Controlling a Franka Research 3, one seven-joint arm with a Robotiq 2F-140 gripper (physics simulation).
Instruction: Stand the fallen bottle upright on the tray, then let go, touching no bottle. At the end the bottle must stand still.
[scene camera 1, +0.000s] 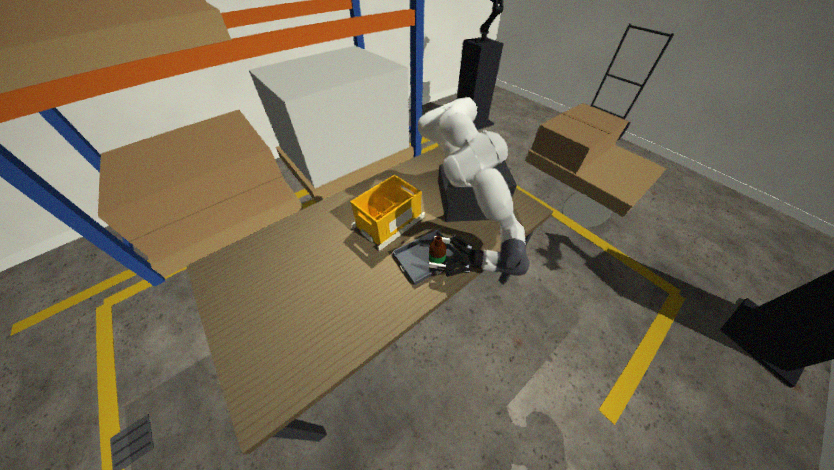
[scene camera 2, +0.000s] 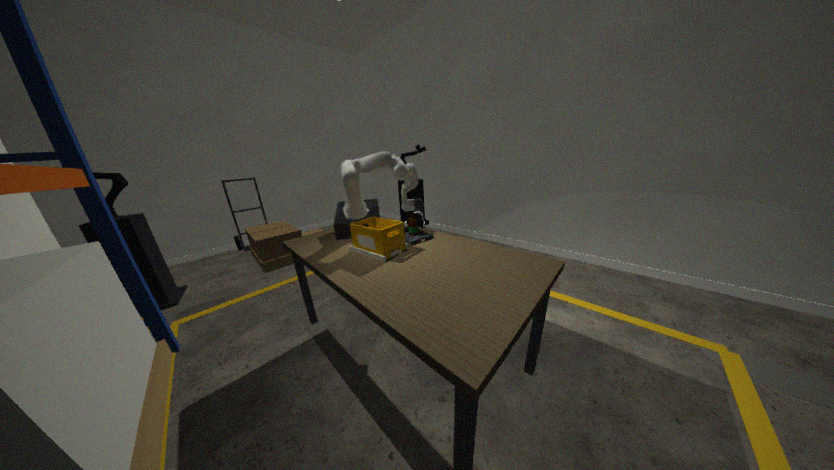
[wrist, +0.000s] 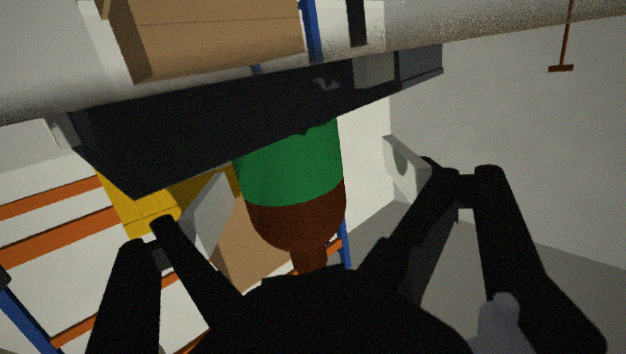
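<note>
The brown bottle with a green band (scene camera 1: 437, 251) (scene camera 2: 413, 223) (wrist: 295, 185) stands upright on the grey tray (scene camera 1: 410, 265) (wrist: 200, 130). In the wrist view the picture is turned over: the neck points down and the tray's dark side hides the bottle's base. My gripper (scene camera 1: 438, 252) (wrist: 305, 171) reaches in level from the table edge. It is open wide, with one pale fingertip on each side of the bottle. In the wrist view gaps show between the bottle and both fingertips.
A yellow crate (scene camera 1: 368, 225) (scene camera 2: 379, 244) (wrist: 150, 210) stands on the wooden table (scene camera 1: 303, 309) (scene camera 2: 455, 291) near the tray. The arm's dark base block (scene camera 1: 461, 203) is behind the tray. A rack with a blue post (scene camera 1: 416, 81) stands beyond the table.
</note>
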